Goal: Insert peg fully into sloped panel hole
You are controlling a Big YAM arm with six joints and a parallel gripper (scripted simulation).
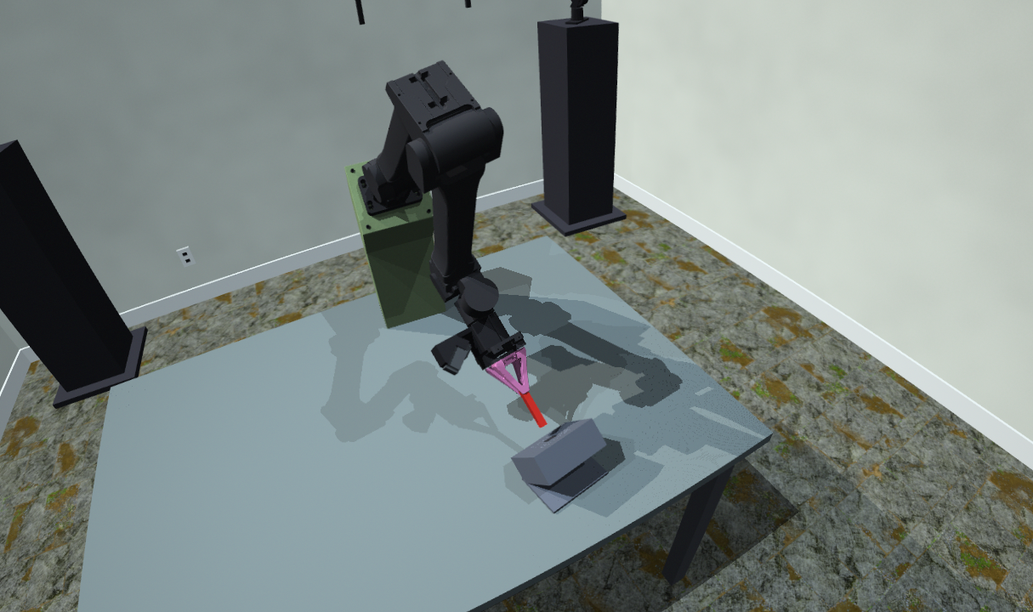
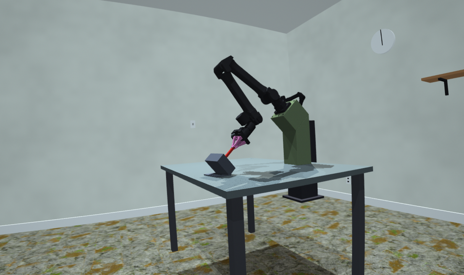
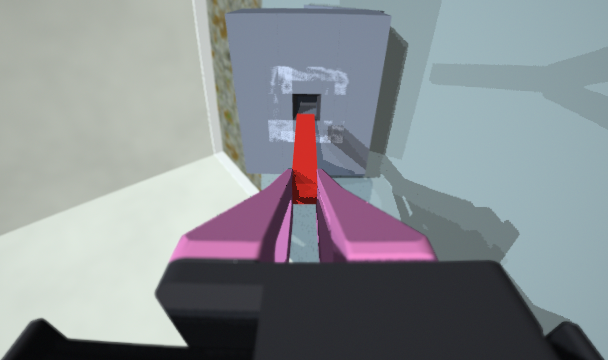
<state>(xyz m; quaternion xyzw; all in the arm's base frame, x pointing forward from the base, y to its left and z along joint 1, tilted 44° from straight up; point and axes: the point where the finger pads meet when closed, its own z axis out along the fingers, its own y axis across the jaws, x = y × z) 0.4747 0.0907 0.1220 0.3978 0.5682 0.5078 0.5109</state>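
The thin dark base plate lies 120 mm ahead of my hand, 20 mm to the left of it and 140 mm below it. Also, from my hand: red peg (30 mm ahead, 20 mm below).
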